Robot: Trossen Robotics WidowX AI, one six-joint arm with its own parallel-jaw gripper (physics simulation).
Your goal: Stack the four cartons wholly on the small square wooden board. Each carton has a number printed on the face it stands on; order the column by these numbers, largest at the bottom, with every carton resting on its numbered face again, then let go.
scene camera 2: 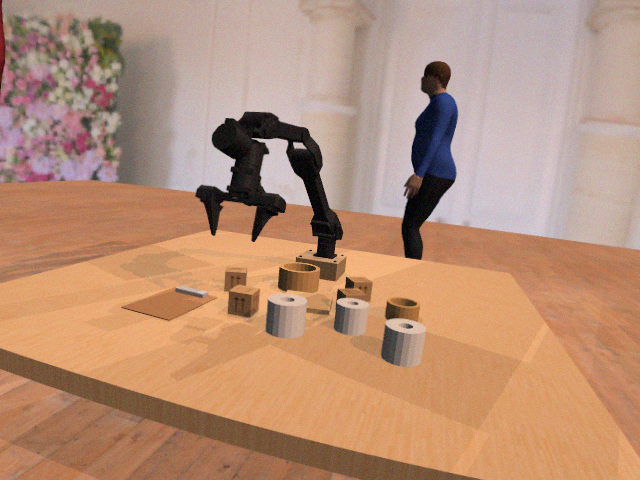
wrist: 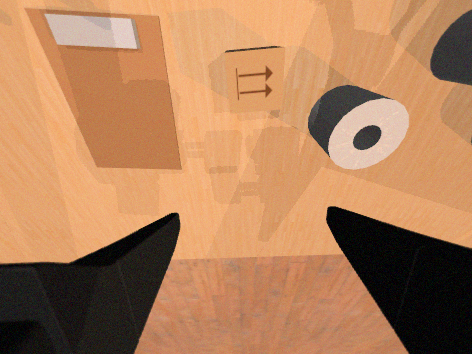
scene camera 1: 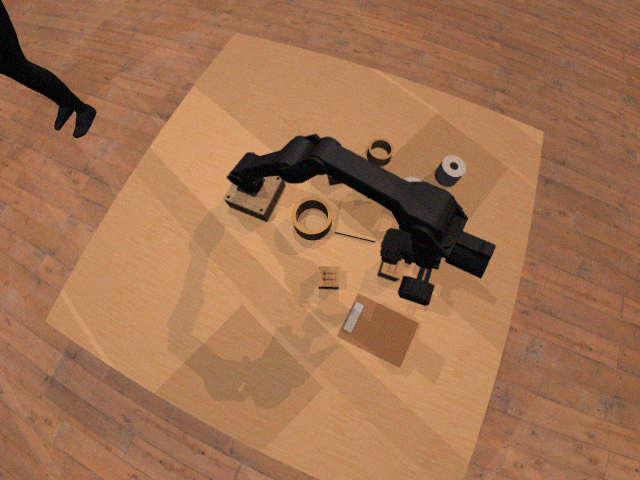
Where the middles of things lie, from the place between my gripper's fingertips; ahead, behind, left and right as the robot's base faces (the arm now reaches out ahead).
The brown board with grey bar [scene camera 1: 369,325] lies 20 mm behind my hand, 160 mm to the right of it and 170 mm below it.
